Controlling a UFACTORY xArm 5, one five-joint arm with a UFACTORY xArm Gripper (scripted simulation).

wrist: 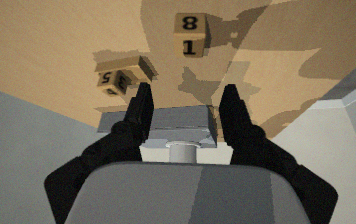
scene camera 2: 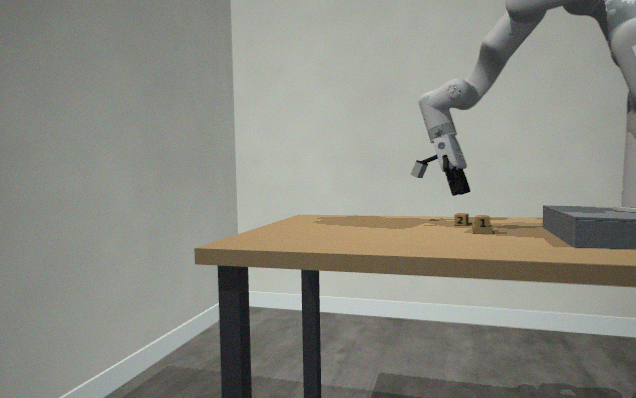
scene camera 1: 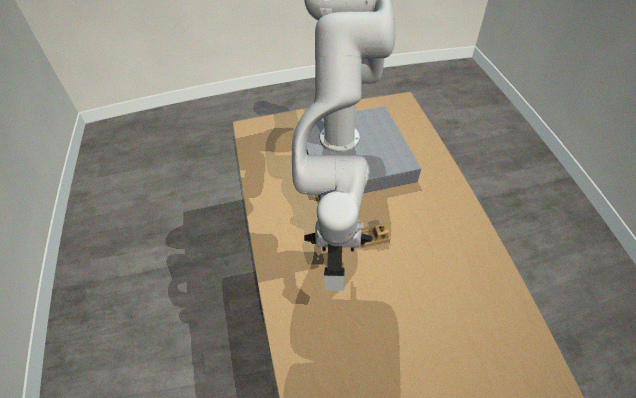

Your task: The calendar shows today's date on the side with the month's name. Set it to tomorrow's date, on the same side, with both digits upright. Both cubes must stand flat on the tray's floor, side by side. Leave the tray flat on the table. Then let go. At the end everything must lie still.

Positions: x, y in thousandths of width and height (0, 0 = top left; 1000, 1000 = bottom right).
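Observation:
My gripper (scene camera 2: 726, 486). Wooden cube (wrist: 532, 154), gripper again (wrist: 524, 426).

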